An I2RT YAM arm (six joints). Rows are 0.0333 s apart.
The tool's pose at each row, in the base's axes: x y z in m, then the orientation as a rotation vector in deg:
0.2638 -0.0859 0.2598 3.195 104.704 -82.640
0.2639 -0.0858 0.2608 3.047 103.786 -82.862
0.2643 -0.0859 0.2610 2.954 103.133 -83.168
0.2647 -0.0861 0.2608 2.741 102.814 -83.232
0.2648 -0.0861 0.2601 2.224 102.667 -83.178
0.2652 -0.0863 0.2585 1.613 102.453 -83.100
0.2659 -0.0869 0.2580 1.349 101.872 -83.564
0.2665 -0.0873 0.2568 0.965 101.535 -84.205
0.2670 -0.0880 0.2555 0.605 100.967 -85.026
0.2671 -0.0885 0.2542 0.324 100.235 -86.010
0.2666 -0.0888 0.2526 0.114 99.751 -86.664
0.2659 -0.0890 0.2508 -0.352 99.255 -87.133
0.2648 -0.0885 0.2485 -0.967 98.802 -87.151
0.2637 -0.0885 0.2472 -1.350 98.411 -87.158
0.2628 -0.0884 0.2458 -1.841 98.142 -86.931
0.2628 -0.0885 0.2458 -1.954 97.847 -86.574
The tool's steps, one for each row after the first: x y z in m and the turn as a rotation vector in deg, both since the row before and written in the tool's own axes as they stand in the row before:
-0.0007 -0.0007 -0.0001 0.484 -0.673 0.111
-0.0003 0.0000 0.0003 0.434 -0.425 -0.002
-0.0001 0.0003 0.0004 0.110 -0.312 -0.045
0.0004 0.0006 0.0001 -0.131 -0.365 -0.204
0.0008 0.0014 0.0004 -0.145 -0.465 -0.221
0.0001 0.0005 0.0009 0.440 -0.397 -0.225
0.0005 0.0011 0.0007 0.390 -0.215 -0.482
0.0007 0.0011 0.0008 0.604 -0.308 -0.501
0.0009 0.0010 0.0004 0.796 -0.330 -0.505
0.0014 0.0010 -0.0001 0.520 -0.225 -0.352
0.0016 0.0011 -0.0003 0.342 -0.414 -0.377
0.0018 0.0015 -0.0012 0.029 -0.606 -0.197
0.0014 0.0005 -0.0007 0.068 -0.455 -0.085
0.0013 0.0008 -0.0007 -0.152 -0.500 -0.040
0.0001 0.0000 0.0001 -0.085 -0.384 0.256

